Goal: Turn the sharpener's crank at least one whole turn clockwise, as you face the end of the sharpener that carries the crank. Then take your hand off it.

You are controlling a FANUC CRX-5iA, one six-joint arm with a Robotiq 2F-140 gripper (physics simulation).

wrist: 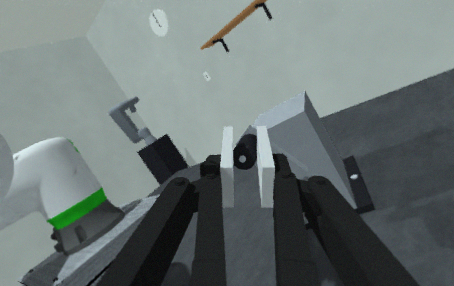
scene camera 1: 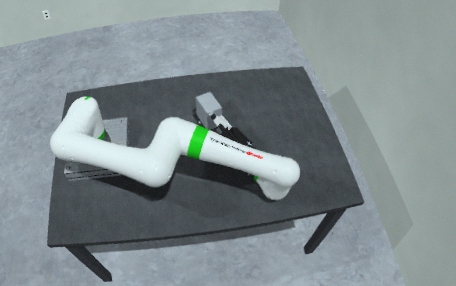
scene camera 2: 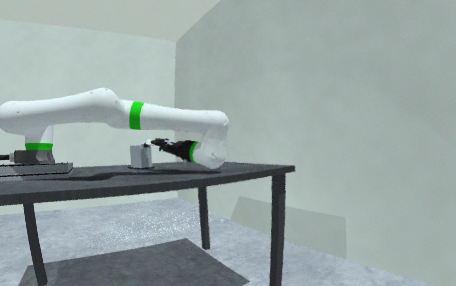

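Where they show: gripper, fingertip midpoint: [wrist: 244, 142] [scene camera 1: 217, 117] [scene camera 2: 149, 142]; arm's base, origin of the base link: [wrist: 96, 233] [scene camera 2: 39, 163].
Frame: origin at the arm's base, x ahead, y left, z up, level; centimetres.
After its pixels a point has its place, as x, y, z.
Note:
The sharpener [scene camera 1: 208, 105] @(54.2, 0.2, 7.2) [scene camera 2: 140, 157] @(52.2, -4.0, 0.7) [wrist: 292, 127] @(57.8, -3.3, 6.2) is a light grey block on the table, right of centre in the wrist view, where it looks strongly tilted. Its crank's black round knob [wrist: 244, 152] @(55.4, -9.6, 7.5) points toward the wrist camera. My gripper [scene camera 1: 218, 120] @(55.6, -8.9, 8.2) [scene camera 2: 147, 144] @(55.6, -8.9, 8.2) [wrist: 244, 142] @(55.6, -8.9, 8.2) is shut on the knob, with one white finger pad on each side. The crank's arm is mostly hidden behind the knob and the pads. In the first scene view my fingers reach the sharpener from its lower right, and the knob cannot be made out there.
The dark table [scene camera 1: 150, 220] @(17.7, -41.1, -5.6) [scene camera 2: 250, 171] @(80.0, -54.9, -5.6) carries my arm's base plate [scene camera 1: 119, 131] @(12.2, 3.8, -0.4) [scene camera 2: 60, 169] @(9.7, -16.8, -2.0) at the left. My forearm [scene camera 1: 230, 150] @(51.6, -35.9, 21.8) [scene camera 2: 172, 116] @(52.5, -39.8, 17.6) passes above the gripper. In the wrist view a black box [wrist: 162, 157] with a grey device on top stands in the background.

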